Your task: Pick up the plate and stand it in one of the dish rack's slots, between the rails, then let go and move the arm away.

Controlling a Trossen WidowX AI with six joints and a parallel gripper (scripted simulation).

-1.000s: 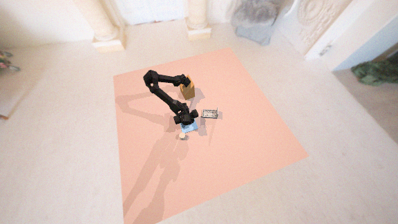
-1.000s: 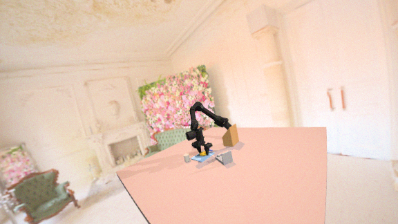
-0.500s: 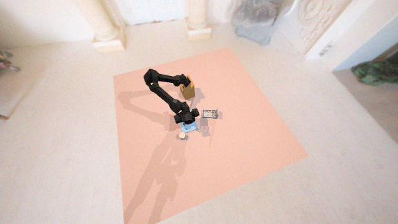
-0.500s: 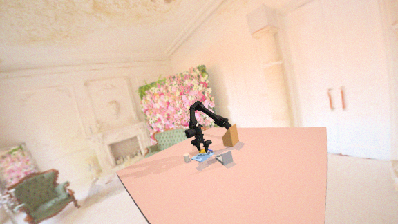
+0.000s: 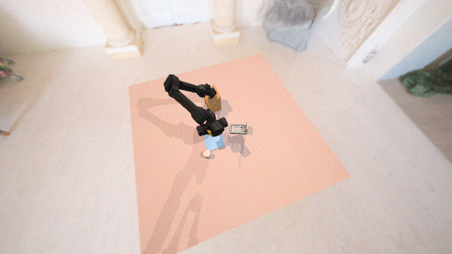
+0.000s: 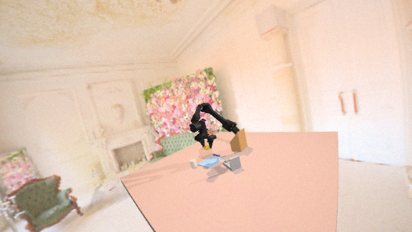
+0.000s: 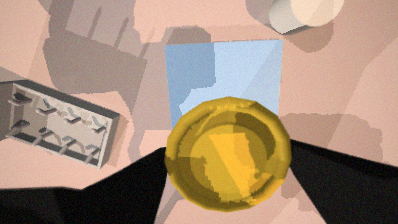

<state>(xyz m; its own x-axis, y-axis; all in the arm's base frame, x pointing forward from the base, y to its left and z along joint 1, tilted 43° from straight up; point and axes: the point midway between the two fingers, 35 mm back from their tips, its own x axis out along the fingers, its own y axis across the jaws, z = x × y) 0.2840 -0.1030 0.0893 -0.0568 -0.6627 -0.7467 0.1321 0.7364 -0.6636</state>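
The dish rack is 19 cm to the left of my gripper tip, 9 cm below it and 2 cm ahead of it. From my gripper tip the other things lie so: pale cup: 10 cm to the right, 9 cm below, 9 cm ahead; light blue mat: 11 cm below, 1 cm to the right; yellow plate: 1 cm above.
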